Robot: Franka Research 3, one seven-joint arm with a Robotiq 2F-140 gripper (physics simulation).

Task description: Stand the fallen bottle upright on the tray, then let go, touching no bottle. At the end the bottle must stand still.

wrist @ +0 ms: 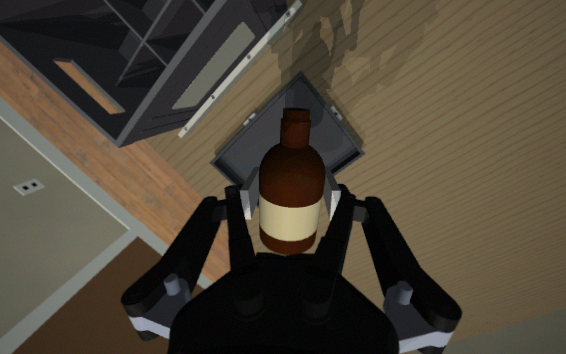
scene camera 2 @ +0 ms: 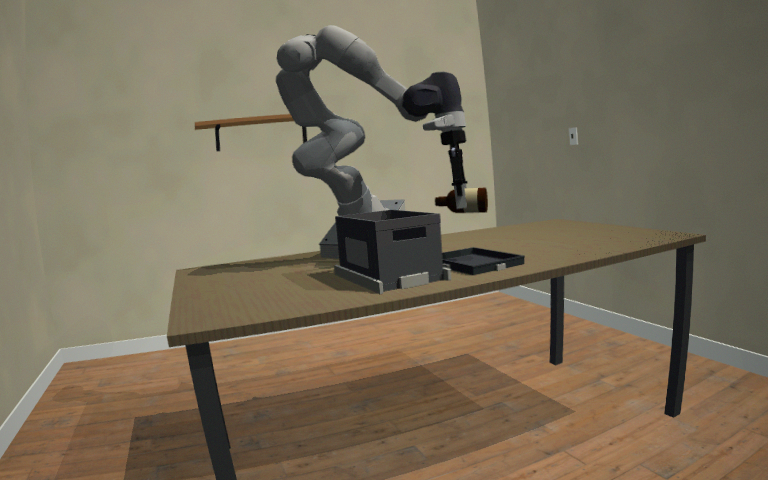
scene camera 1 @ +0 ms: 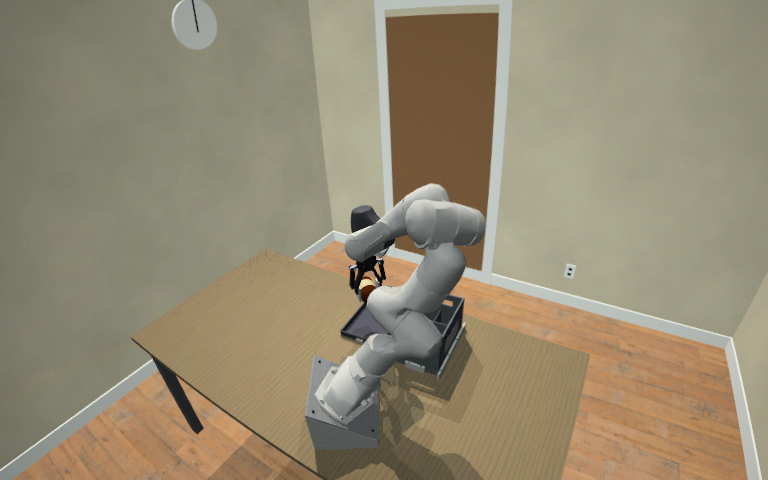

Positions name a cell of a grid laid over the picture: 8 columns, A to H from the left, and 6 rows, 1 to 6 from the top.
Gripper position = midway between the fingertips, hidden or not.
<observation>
In view: my gripper (scene camera 2: E3) and a brown bottle (scene camera 2: E3).
The brown bottle is seen too in the wrist view (wrist: E3). My gripper also shows in the wrist view (wrist: E4) and in scene camera 1 (scene camera 1: D4).
</observation>
